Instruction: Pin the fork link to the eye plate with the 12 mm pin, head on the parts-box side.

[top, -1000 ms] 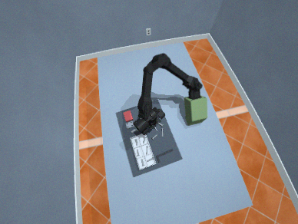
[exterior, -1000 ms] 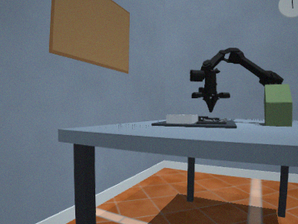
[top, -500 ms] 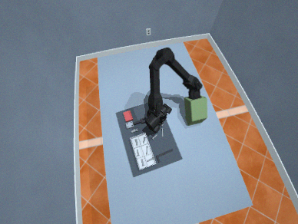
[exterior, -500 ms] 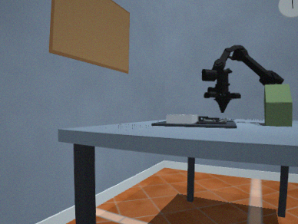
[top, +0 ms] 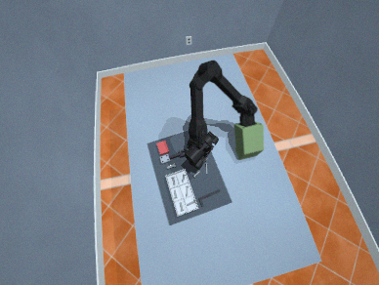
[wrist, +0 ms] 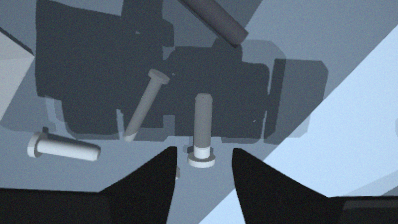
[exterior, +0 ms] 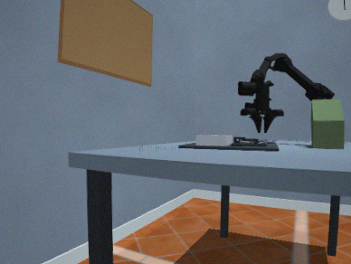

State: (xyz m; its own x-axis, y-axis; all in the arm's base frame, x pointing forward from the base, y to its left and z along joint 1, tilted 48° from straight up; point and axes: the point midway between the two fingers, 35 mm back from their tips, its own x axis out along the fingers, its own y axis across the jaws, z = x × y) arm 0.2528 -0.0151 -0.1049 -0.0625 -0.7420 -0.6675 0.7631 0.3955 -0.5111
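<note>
Right now the thin headed pin is 4 cm ahead of my hand, 2 cm to the left of it and 7 cm below it. Also, from my hand: thick headed pin 18 cm ahead, 7 cm below; dark mat 11 cm ahead, 4 cm to the left, 8 cm below; eye plate 13 cm ahead, 5 cm to the right, 7 cm below.
</note>
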